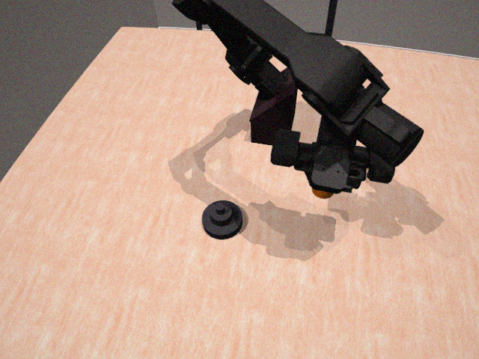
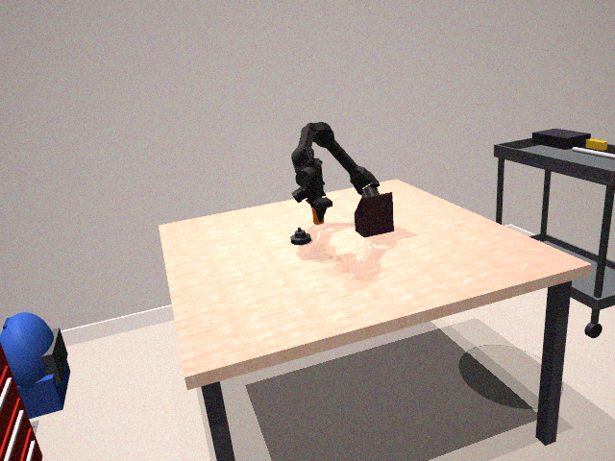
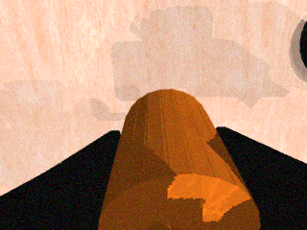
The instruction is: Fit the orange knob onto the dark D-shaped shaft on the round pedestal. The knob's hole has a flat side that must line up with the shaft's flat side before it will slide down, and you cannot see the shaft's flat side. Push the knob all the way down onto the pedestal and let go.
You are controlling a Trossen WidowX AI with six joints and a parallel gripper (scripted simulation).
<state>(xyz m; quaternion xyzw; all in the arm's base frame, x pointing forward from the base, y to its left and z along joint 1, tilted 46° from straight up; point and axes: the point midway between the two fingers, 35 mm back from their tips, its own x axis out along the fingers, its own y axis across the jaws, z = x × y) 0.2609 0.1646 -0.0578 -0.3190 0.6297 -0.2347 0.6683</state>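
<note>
Right now the round pedestal is 18 cm to the right of my gripper tip, 11 cm below it and 5 cm ahead of it. Also, from my gripper tip: orange knob (2 cm above).
</note>
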